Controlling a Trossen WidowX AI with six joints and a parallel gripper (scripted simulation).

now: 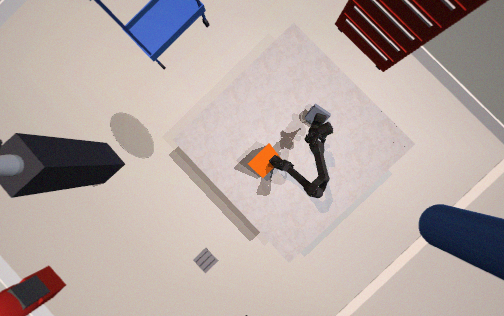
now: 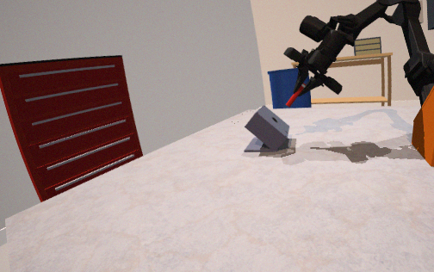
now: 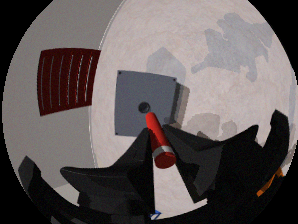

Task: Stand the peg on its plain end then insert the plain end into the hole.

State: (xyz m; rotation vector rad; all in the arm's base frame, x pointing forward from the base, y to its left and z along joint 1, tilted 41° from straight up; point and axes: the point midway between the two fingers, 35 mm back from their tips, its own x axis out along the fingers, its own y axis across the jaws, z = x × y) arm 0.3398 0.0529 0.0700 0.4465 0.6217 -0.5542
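The grey sloped panel is 80 mm ahead of my gripper tip, 30 mm to the left of it and 90 mm below it. Also, from my gripper tip: red peg 10 mm behind, 10 mm above.
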